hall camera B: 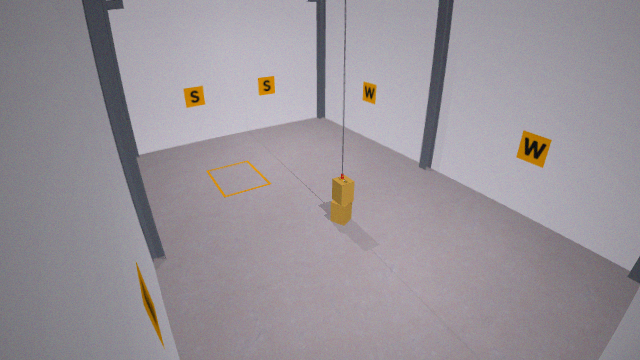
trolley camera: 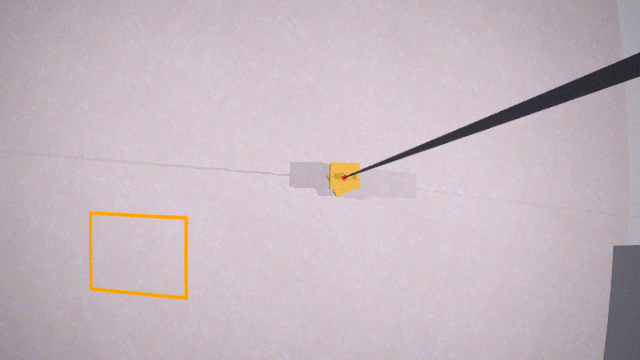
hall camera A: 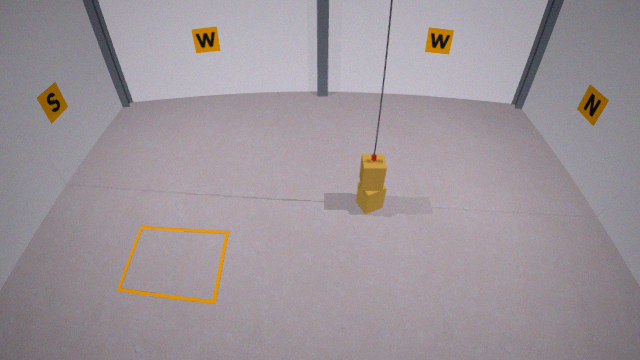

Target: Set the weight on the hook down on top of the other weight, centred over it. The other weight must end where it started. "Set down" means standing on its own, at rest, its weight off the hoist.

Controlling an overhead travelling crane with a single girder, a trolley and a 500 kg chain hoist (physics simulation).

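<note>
The upper yellow weight hangs upright on the red hook, which is my gripper and is engaged at the middle of its top. The lower yellow weight stands on the floor directly beneath, turned about the vertical relative to the upper one. Its corners show past the upper weight's edges. No clear gap shows between the two. The rope looks straight; I cannot tell whether the lower weight carries any load. Most of the lower weight's top is hidden.
An orange outlined square is marked on the floor, south of the weights. Grey columns stand along the west wall. A grey block-like shape shows at the lower right of the trolley view.
</note>
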